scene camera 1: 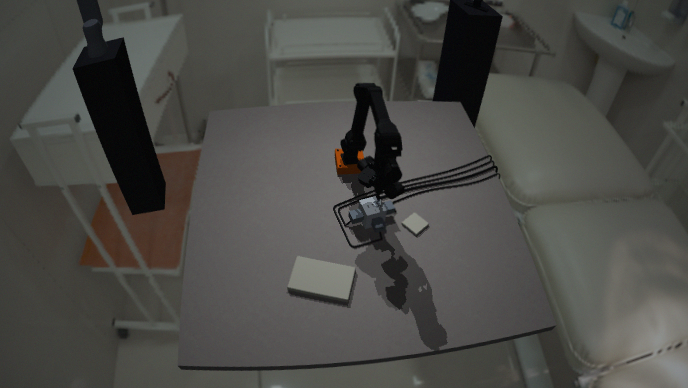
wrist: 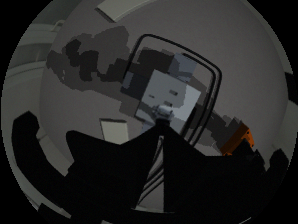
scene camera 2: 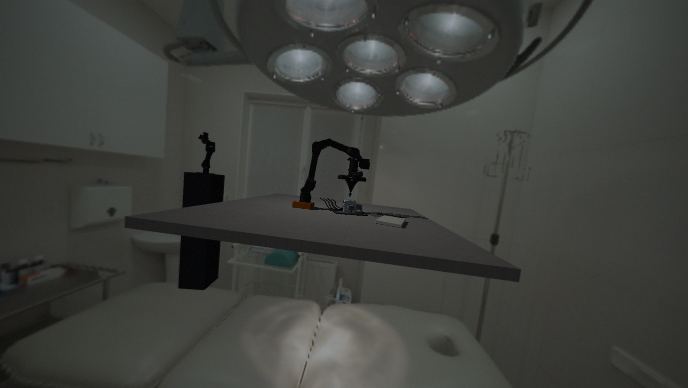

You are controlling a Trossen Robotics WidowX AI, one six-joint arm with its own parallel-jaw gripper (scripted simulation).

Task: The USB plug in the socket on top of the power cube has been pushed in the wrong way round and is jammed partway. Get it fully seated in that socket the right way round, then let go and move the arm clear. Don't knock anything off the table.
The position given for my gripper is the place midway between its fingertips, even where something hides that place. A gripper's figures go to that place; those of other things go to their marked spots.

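A grey power cube (scene camera 1: pixel 368 207) is 156 cm from the lens, and my gripper (scene camera 1: pixel 378 193) is 153 cm from the lens.
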